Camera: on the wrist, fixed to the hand. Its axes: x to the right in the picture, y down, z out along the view.
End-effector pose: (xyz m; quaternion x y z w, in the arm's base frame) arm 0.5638 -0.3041 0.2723 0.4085 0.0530 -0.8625 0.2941
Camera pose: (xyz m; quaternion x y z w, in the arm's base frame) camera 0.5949 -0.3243 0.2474 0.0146 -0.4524 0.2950 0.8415
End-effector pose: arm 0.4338 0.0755 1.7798 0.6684 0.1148 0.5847 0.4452
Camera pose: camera 0.3992 0.0806 1.8076 -0.1395 0.6693 -0.3960 0.6131
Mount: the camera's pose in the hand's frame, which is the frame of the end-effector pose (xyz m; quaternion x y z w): 0.0123 0.0300 -0.0307 -0.0351 0.0445 -0.9981 0.0250
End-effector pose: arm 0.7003 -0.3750 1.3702 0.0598 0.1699 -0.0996 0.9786
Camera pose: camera 0.7083 -0.3433 1.3398 0.1980 -0.1110 0.9706 0.0804
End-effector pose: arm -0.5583 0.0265 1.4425 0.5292 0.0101 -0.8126 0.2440
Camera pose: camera -0.5238 0.0038 1.4256 -0.0307 -0.5678 0.2399 0.7868
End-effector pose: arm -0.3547 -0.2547 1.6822 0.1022 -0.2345 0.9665 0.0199
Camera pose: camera -0.3751 -0.2675 1.6446 0.1929 0.0631 0.0006 0.9792
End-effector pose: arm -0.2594 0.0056 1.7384 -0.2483 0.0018 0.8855 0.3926
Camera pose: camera -0.2738 -0.0127 1.7003 -0.0612 -0.2614 -0.3807 0.8849
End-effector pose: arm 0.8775 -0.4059 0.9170 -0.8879 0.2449 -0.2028 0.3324
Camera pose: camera 0.8623 -0.4478 0.9201 0.2693 0.8582 0.3678 0.2362
